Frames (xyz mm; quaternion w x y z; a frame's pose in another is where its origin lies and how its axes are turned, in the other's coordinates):
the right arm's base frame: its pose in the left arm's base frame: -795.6 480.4 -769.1 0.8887 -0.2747 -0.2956 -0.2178
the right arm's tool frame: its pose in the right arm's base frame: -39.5 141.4 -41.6 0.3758 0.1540 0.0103 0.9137
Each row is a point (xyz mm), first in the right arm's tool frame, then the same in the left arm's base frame.
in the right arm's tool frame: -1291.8 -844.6 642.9
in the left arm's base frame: 209.9 31.4 400.0
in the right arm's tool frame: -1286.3 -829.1 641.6
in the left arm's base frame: 194.3 30.7 394.8
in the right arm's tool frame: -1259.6 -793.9 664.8
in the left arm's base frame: 149.7 52.8 398.3
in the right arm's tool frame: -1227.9 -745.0 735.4
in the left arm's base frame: 80.2 96.3 439.1
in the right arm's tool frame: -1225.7 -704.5 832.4
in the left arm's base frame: 19.2 129.4 518.0
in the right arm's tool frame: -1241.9 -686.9 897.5
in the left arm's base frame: -8.8 139.7 580.6
